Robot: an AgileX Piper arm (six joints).
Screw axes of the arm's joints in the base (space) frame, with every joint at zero. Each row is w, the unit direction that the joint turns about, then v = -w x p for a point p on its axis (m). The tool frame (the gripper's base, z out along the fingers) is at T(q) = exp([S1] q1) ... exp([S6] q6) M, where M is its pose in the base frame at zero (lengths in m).
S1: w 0 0 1 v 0.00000 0.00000 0.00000
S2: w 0 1 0 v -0.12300 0.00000 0.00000
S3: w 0 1 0 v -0.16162 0.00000 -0.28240
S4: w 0.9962 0 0.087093 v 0.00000 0.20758 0.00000
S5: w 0 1 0 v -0.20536 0.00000 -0.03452
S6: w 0.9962 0 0.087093 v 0.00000 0.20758 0.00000
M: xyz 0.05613 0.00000 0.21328 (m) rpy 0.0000 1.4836 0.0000 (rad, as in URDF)
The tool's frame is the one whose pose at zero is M.
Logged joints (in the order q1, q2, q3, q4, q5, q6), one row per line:
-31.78 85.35 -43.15 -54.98 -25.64 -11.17
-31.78 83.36 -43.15 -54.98 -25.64 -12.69
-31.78 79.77 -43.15 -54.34 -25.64 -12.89
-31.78 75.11 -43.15 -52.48 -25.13 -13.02
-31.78 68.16 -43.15 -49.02 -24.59 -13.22
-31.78 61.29 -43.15 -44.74 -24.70 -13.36
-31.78 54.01 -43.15 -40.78 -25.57 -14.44
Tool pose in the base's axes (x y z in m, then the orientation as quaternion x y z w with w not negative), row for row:
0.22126 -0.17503 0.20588 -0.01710 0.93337 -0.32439 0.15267
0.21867 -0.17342 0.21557 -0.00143 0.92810 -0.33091 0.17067
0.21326 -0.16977 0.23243 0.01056 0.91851 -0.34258 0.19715
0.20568 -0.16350 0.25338 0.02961 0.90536 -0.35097 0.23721
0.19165 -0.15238 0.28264 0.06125 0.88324 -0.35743 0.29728
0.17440 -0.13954 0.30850 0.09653 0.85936 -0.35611 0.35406
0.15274 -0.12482 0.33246 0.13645 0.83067 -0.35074 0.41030
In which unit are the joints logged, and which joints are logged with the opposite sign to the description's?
The joints are logged in degrees. Opposite sign: q5, q6.
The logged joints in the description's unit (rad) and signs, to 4 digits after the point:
-0.5547 1.4896 -0.7531 -0.9596 0.4475 0.1950
-0.5547 1.4549 -0.7531 -0.9596 0.4475 0.2215
-0.5547 1.3922 -0.7531 -0.9484 0.4475 0.2250
-0.5547 1.3109 -0.7531 -0.9159 0.4386 0.2272
-0.5547 1.1896 -0.7531 -0.8556 0.4292 0.2307
-0.5547 1.0697 -0.7531 -0.7809 0.4311 0.2332
-0.5547 0.9427 -0.7531 -0.7117 0.4463 0.2520

